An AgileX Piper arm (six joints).
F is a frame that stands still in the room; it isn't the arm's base.
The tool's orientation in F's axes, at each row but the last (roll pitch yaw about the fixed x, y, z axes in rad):
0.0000, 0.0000, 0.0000
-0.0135, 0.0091, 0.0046
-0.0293, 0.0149, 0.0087
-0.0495, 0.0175, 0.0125
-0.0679, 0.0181, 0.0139
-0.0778, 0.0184, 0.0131
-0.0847, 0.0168, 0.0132
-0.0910, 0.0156, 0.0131
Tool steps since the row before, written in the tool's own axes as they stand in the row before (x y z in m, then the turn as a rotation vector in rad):
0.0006, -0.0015, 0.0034, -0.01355, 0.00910, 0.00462
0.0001, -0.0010, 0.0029, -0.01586, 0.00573, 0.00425
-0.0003, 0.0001, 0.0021, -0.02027, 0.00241, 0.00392
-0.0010, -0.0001, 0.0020, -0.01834, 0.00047, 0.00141
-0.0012, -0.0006, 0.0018, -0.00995, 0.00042, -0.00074
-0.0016, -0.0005, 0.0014, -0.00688, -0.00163, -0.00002
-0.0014, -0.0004, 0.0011, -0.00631, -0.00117, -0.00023
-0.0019, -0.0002, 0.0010, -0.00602, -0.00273, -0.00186
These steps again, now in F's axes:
0.0006, -0.0015, 0.0034, -0.01355, 0.00910, 0.00462
0.0001, -0.0010, 0.0029, -0.01585, 0.00571, 0.00432
-0.0003, 0.0002, 0.0021, -0.02023, 0.00235, 0.00415
-0.0010, 0.0000, 0.0020, -0.01832, 0.00031, 0.00171
-0.0012, -0.0005, 0.0019, -0.00997, 0.00023, -0.00059
-0.0016, -0.0004, 0.0015, -0.00685, -0.00172, 0.00023
-0.0014, -0.0003, 0.0012, -0.00630, -0.00127, -0.00002
-0.0019, -0.0001, 0.0010, -0.00601, -0.00297, -0.00151

